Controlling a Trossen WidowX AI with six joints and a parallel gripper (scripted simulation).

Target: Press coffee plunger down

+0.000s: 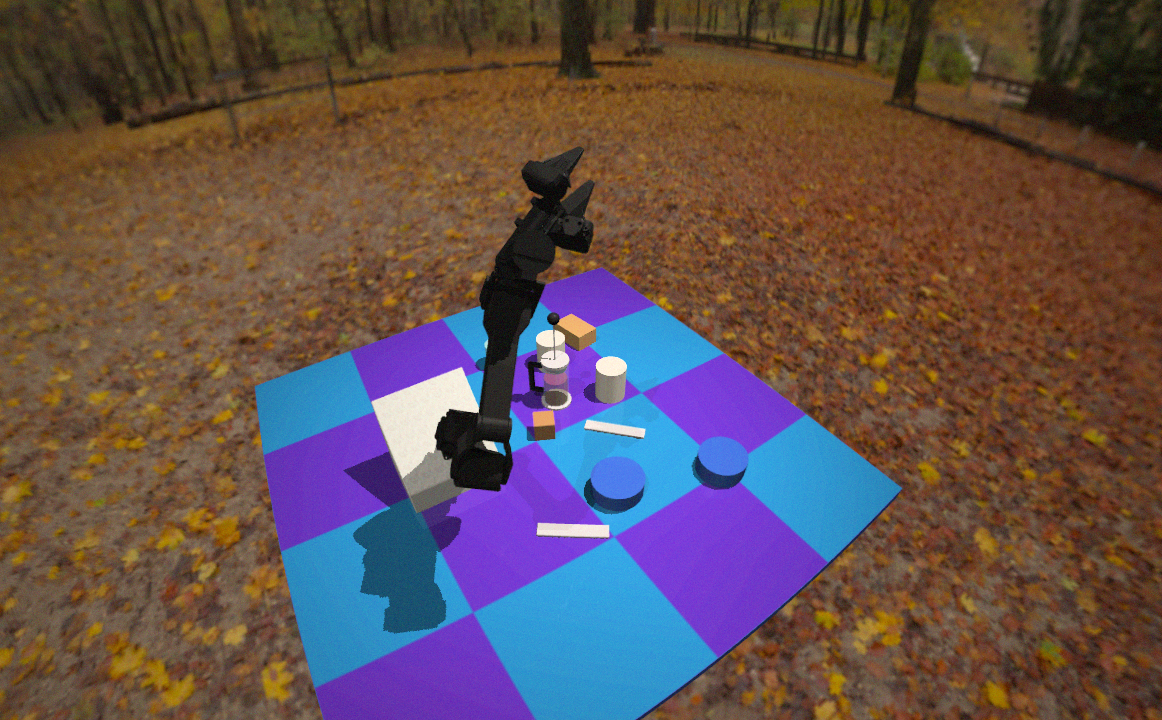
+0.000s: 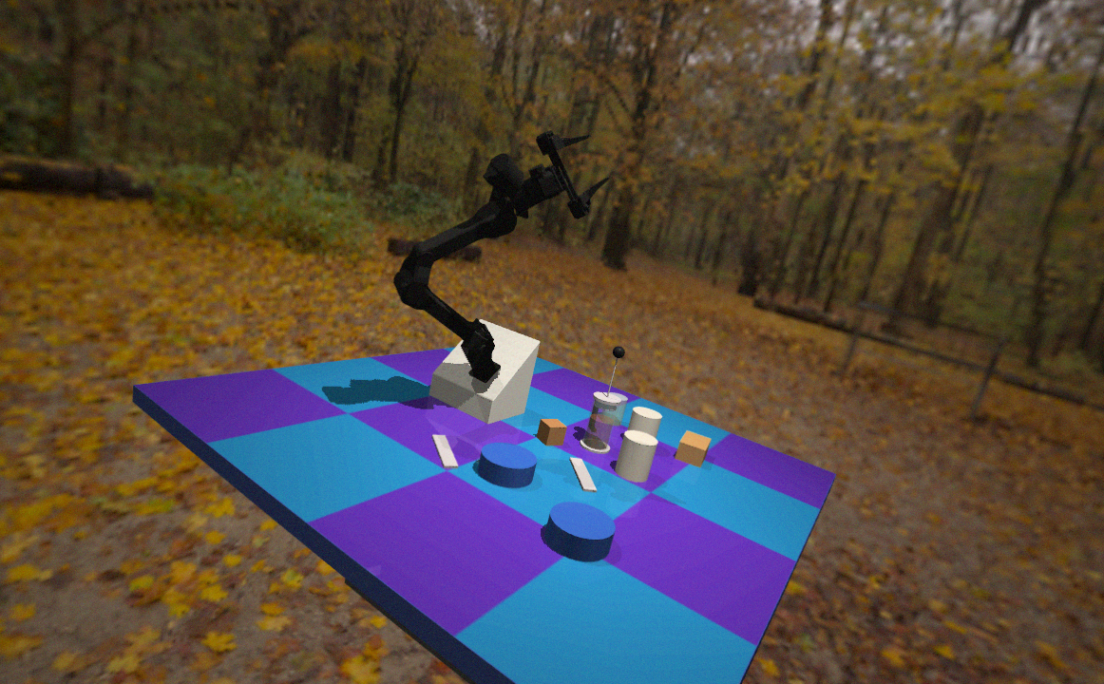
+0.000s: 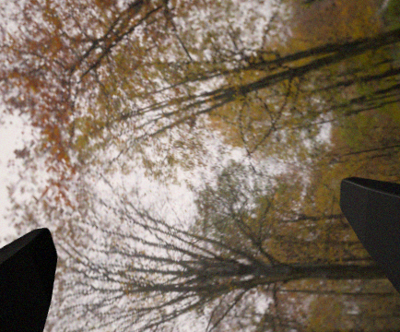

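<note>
The coffee press is 56 cm below my gripper tip, 23 cm to the left of it and 3 cm ahead of it. From my gripper tip the other things lie so: orange block: 66 cm below, 43 cm to the left, 22 cm ahead; then orange cube: 66 cm below, 13 cm to the left, 4 cm behind.
</note>
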